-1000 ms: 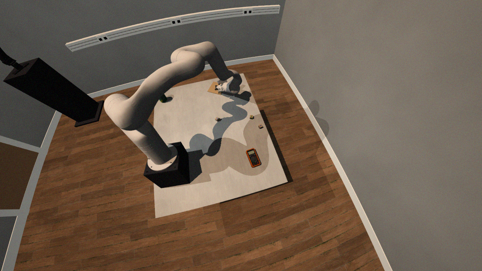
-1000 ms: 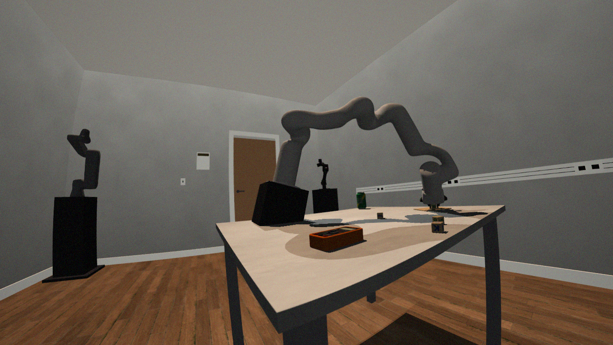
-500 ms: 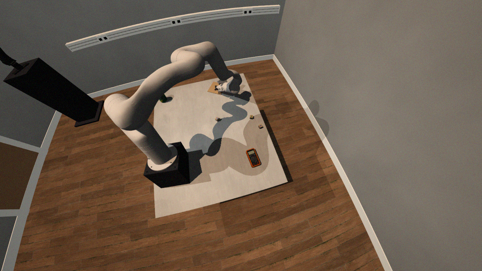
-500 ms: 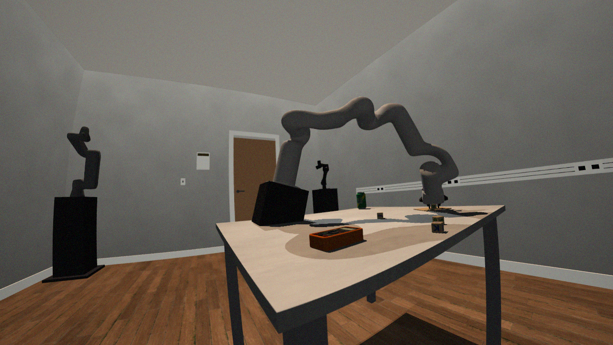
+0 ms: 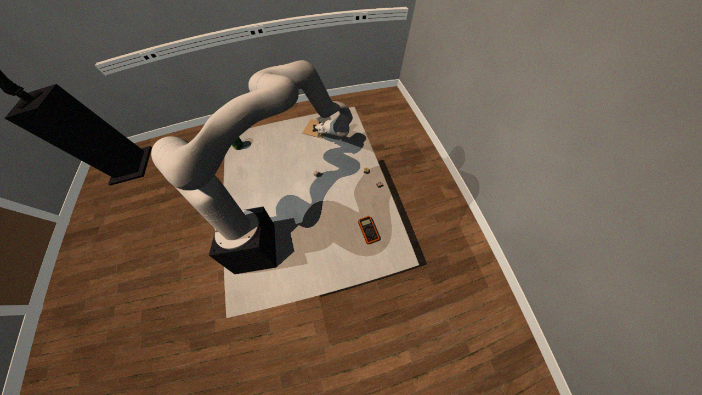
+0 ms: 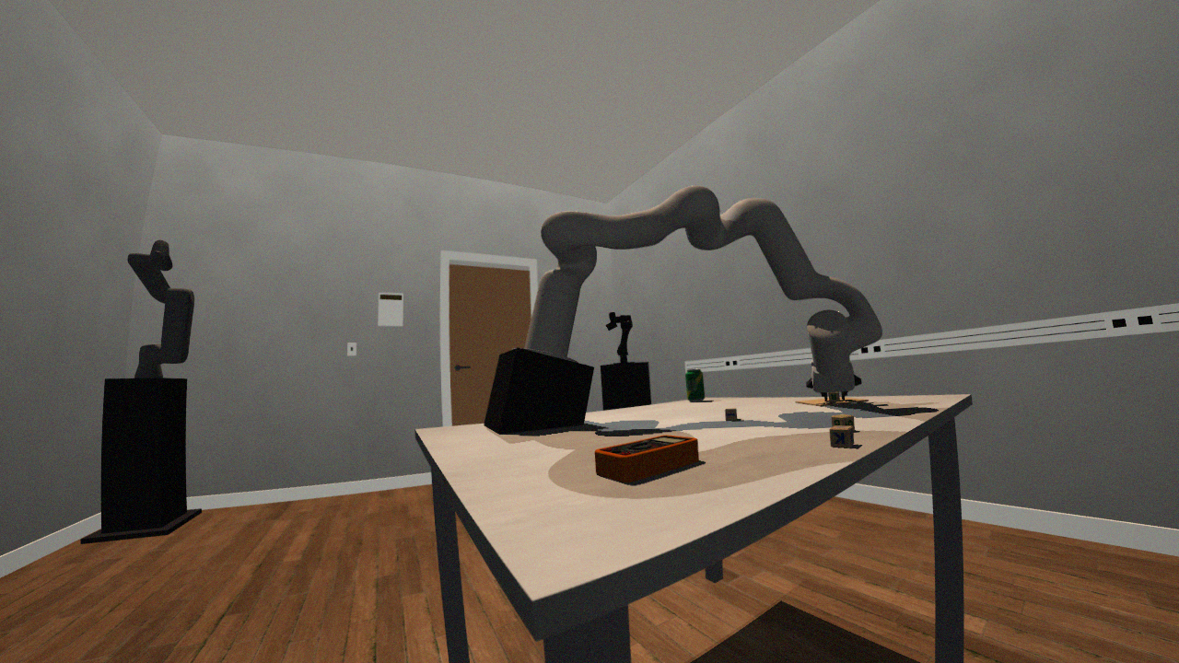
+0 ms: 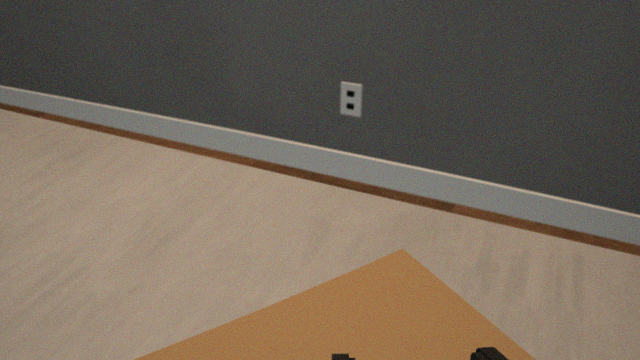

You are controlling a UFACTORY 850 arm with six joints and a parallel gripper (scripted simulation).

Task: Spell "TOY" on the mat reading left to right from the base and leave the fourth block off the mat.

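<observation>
My gripper is now 1 cm above the block. Round my hand: orange multimeter: 75 cm to the right, 11 cm ahead, 1 cm below; then green soda can: 53 cm behind, 4 cm above, 1 cm to the right; then tan square mat: 3 cm below, 2 cm behind, 1 cm to the left.
</observation>
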